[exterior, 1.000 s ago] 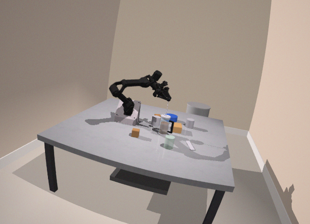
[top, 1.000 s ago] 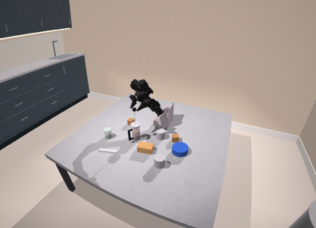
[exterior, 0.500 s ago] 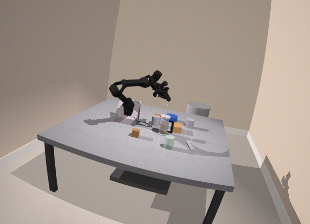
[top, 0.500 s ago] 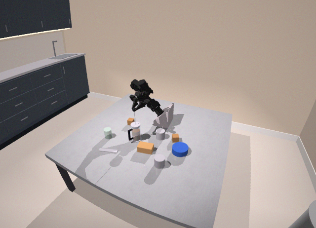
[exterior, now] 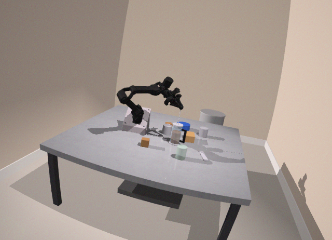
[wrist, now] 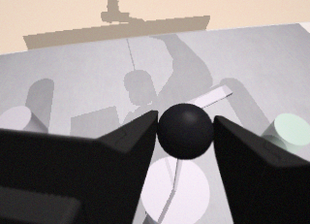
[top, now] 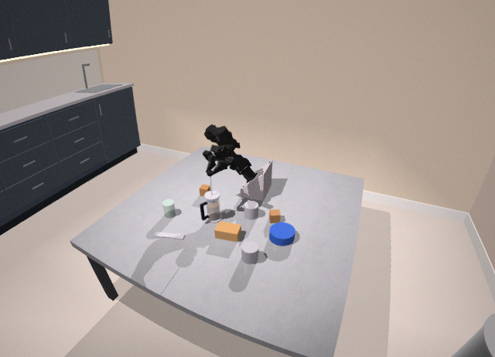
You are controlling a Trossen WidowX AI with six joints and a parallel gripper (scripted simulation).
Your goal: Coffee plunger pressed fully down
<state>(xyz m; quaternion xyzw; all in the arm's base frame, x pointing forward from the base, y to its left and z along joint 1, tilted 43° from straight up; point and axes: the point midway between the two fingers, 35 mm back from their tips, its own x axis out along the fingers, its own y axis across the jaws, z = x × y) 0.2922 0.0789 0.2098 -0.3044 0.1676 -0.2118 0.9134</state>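
The coffee press lies 10 mm ahead of my gripper tip and 140 mm below it. Round my gripper tip: flat white strip (210 mm ahead, 130 mm to the right, 270 mm below); then pale green cup (60 mm ahead, 230 mm to the right, 230 mm below); then orange box (80 mm ahead, 130 mm to the left, 240 mm below).
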